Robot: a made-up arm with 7 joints.
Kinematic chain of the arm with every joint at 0, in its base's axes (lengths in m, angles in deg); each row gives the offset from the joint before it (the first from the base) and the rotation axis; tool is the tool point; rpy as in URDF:
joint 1: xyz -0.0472 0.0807 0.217 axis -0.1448 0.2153 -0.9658
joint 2: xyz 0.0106 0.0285 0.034 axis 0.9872 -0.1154 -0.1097
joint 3: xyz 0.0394 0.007 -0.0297 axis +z
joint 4: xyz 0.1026 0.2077 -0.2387 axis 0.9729 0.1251 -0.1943
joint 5: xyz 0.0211 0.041 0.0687 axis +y
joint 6: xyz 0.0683 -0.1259 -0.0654 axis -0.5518 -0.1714 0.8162
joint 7: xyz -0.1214 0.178 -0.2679 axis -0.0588 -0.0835 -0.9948
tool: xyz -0.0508 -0.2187 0.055 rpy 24.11 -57.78 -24
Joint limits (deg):
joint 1: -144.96..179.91
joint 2: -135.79..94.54
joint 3: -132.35..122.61
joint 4: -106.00..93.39
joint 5: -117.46..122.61
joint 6: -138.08..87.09
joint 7: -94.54..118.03
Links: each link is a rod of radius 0.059 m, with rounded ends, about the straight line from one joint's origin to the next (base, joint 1, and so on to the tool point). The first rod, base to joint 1, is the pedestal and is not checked.
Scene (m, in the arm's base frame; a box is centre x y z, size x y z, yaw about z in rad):
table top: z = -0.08
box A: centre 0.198 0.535 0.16 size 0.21 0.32 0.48 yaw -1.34
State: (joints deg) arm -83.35 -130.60 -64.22 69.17 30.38 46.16 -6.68
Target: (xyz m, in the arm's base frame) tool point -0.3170 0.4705 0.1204
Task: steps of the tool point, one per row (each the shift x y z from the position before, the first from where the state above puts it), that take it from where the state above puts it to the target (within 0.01 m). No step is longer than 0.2 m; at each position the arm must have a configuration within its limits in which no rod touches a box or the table.
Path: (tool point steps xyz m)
1: -0.0399 0.0491 0.0664
2: -0.0472 0.0570 0.0574
3: -0.0701 0.0632 0.0663
4: -0.1264 0.1284 -0.0673
5: -0.1608 0.0507 -0.0794
6: -0.1509 -0.0292 -0.0835
7: -0.0138 0.0376 -0.0845
8: -0.0307 0.0169 -0.0863
9: -0.0455 -0.0049 -0.0803
10: -0.0562 -0.0261 -0.0674
11: -0.0621 -0.0444 -0.0487

